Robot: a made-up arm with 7 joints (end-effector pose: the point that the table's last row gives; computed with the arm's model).
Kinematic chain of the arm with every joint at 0, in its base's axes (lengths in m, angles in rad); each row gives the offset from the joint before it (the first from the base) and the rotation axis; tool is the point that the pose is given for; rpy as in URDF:
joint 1: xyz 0 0 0.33 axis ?
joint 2: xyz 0 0 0 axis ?
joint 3: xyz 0 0 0.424 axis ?
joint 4: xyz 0.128 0 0 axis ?
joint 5: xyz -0.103 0 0.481 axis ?
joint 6: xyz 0 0 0 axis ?
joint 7: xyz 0.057 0 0 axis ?
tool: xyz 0 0 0 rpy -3.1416 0 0
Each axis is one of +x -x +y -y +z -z.
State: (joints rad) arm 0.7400 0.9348 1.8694 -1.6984 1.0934 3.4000 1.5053
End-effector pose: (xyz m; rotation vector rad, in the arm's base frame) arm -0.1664 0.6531 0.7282 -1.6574 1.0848 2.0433
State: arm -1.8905 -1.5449 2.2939 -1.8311 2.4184 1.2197 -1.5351
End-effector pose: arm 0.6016 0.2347 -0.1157 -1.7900 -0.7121 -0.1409
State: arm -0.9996 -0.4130 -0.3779 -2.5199 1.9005 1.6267 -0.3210
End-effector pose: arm 0.0656 -0.4650 0.5673 -0.7282 1.0220 -1.1138
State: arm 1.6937 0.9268 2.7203 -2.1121 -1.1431 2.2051 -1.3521
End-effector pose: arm -0.2127 -0.1834 0.9588 2.0340 -0.3366 -0.9747
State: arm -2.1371 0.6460 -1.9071 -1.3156 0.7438 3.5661 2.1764
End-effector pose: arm -0.5450 0.0626 0.9962 -0.8186 -0.0551 1.4775
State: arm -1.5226 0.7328 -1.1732 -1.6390 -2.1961 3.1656 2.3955
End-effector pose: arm -0.5202 -0.5415 0.4857 0.7575 -1.7539 -0.1307
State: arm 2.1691 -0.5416 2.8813 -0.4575 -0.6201 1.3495 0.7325
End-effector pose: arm 0.3396 -0.6394 1.0016 1.1080 -2.0846 0.2484
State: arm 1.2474 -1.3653 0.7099 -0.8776 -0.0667 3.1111 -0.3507
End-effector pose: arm -0.4949 -0.6530 0.7970 0.9070 -0.1318 -1.8772
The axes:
joint 1: +z
joint 2: +y
joint 3: +z
joint 4: -y
joint 5: +z
joint 6: -y
joint 7: -z

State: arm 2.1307 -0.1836 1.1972 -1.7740 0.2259 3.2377 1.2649
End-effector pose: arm -0.5682 -0.1816 0.8488 -0.9528 -1.4451 1.1180
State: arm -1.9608 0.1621 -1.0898 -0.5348 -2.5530 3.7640 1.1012
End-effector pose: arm -0.3480 -0.1767 1.1349 1.2056 -0.5124 -1.1439
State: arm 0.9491 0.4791 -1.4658 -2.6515 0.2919 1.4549 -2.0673
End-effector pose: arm 0.4018 -0.2352 0.3023 -1.7350 -1.0240 0.5233
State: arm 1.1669 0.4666 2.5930 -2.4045 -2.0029 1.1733 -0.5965
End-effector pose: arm -0.4374 -0.2240 0.6372 -1.0684 1.2774 2.2115
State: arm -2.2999 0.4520 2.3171 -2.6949 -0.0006 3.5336 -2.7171
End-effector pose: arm 0.4231 -0.0408 0.5378 0.5655 1.9374 0.6411
